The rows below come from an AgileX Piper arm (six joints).
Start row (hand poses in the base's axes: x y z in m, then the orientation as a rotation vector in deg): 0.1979 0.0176 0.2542 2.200 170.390 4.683
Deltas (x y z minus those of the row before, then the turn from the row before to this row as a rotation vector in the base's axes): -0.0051 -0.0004 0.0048 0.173 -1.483 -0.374; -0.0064 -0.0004 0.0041 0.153 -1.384 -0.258; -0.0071 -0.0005 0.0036 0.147 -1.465 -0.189; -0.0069 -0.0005 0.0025 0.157 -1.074 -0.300; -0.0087 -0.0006 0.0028 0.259 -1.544 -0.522; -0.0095 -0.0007 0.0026 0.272 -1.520 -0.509; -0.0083 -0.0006 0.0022 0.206 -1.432 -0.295; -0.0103 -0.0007 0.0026 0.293 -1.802 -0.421; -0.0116 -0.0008 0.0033 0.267 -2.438 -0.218; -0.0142 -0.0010 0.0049 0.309 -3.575 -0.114; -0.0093 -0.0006 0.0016 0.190 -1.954 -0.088; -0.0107 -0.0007 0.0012 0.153 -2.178 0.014; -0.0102 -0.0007 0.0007 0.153 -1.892 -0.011; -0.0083 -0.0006 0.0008 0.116 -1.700 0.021; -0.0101 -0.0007 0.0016 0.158 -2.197 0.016; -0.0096 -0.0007 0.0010 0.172 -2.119 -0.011; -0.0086 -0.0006 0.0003 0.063 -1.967 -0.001; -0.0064 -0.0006 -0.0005 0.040 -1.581 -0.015
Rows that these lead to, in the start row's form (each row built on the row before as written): 0.1928 0.0172 0.2590 2.696 168.886 4.885; 0.1864 0.0168 0.2631 3.018 167.486 5.070; 0.1793 0.0163 0.2667 3.229 166.008 5.254; 0.1724 0.0158 0.2692 3.623 164.914 5.430; 0.1637 0.0152 0.2720 4.317 163.332 5.709; 0.1542 0.0145 0.2746 4.986 161.772 6.004; 0.1459 0.0139 0.2768 5.337 160.315 6.248; 0.1356 0.0132 0.2794 5.848 158.475 6.584; 0.1240 0.0124 0.2827 6.010 156.016 6.941; 0.1098 0.0114 0.2876 5.938 152.429 7.394; 0.1005 0.0108 0.2892 5.939 150.465 7.653; 0.0898 0.0101 0.2904 5.772 148.288 7.896; 0.0796 0.0094 0.2911 5.665 146.393 8.119; 0.0713 0.0088 0.2919 5.522 144.694 8.300; 0.0612 0.0081 0.2935 5.356 142.497 8.533; 0.0516 0.0074 0.2945 5.238 140.374 8.765; 0.0430 0.0068 0.2948 5.076 138.409 8.861; 0.0366 0.0062 0.2943 4.959 136.829 8.917
